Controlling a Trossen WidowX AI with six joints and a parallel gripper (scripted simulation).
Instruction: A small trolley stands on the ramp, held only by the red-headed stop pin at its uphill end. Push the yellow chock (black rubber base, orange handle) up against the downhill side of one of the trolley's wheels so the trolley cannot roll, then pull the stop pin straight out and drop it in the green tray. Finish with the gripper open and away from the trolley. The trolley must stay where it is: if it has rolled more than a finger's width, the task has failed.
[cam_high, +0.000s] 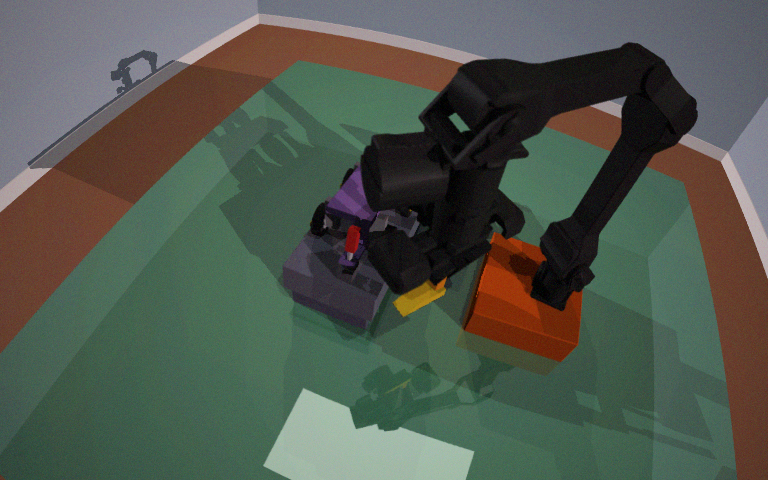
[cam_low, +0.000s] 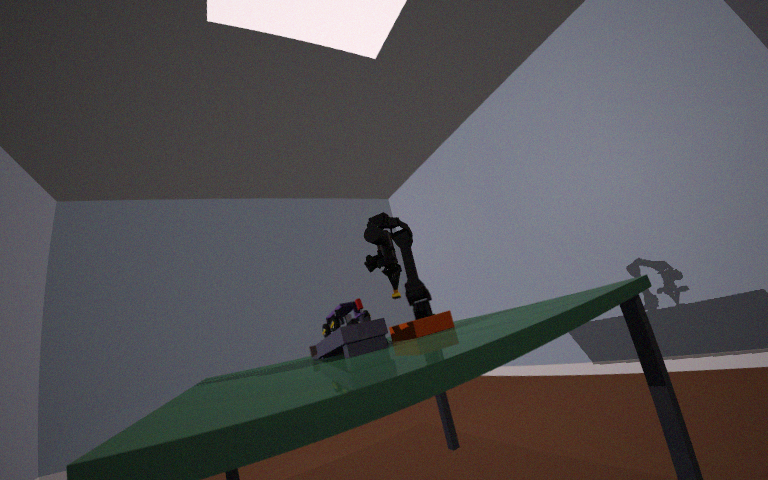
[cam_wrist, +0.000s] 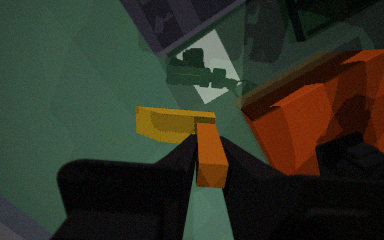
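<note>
Now: the yellow chock 20 mm to the left of my gripper tip, 10 mm below it and 10 mm ahead of it. From my gripper tip the other things lie so: purple trolley: 170 mm ahead, 120 mm to the right, 60 mm below; stop pin: 130 mm ahead, 40 mm below, 10 mm to the right; grey ramp: 170 mm ahead, 130 mm below, 120 mm to the right.
</note>
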